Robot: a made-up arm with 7 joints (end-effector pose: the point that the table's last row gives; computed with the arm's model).
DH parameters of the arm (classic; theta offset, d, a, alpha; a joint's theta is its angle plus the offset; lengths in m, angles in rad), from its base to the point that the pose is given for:
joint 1: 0 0.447 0 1.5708
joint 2: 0 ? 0 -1.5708
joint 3: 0 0.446 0.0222 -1.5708
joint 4: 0 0.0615 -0.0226 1.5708
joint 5: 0 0.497 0 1.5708
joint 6: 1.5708 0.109 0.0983 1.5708
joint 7: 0 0.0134 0 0
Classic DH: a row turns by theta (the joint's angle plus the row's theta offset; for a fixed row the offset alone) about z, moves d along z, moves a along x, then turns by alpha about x.
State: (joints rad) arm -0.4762 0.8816 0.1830 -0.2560 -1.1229 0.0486 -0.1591
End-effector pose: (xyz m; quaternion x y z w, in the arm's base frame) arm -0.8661 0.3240 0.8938 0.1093 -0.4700 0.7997 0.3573
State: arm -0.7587 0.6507 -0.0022 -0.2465 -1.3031 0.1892 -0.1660
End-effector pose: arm -0.6026 0.5255 1.0863 0.0210 -0.5831 0.5770 0.5715
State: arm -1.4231 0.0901 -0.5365 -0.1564 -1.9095 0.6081 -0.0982
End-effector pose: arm 0.1133 0.1903 1.4426 -0.2459 -0.4597 -0.2999 0.7989
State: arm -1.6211 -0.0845 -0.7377 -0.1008 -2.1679 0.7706 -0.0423
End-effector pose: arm 0.1268 -0.1220 1.4528 -0.2573 -0.2778 -0.5955 0.7085
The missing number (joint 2, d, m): 0.0715
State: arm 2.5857 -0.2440 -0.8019 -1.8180 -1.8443 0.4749 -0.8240
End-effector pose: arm -0.0172 -0.4467 0.6942 -0.6576 0.3580 -0.6388 0.1767
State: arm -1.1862 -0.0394 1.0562 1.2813 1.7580 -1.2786 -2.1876
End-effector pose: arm 0.4924 0.0615 0.9712 0.1824 -0.7508 -0.3935 0.4981
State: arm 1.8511 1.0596 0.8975 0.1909 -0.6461 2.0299 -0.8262
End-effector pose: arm 0.3204 -0.7836 0.8556 0.2427 0.5904 -0.6164 0.4610
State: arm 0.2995 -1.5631 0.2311 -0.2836 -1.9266 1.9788 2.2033
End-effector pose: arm 0.8115 0.3210 0.6890 -0.6230 -0.0733 -0.6716 0.3943
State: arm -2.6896 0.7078 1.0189 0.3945 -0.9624 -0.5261 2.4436
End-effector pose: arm 0.5187 0.1981 1.2987 -0.5660 -0.4320 0.6600 0.2397
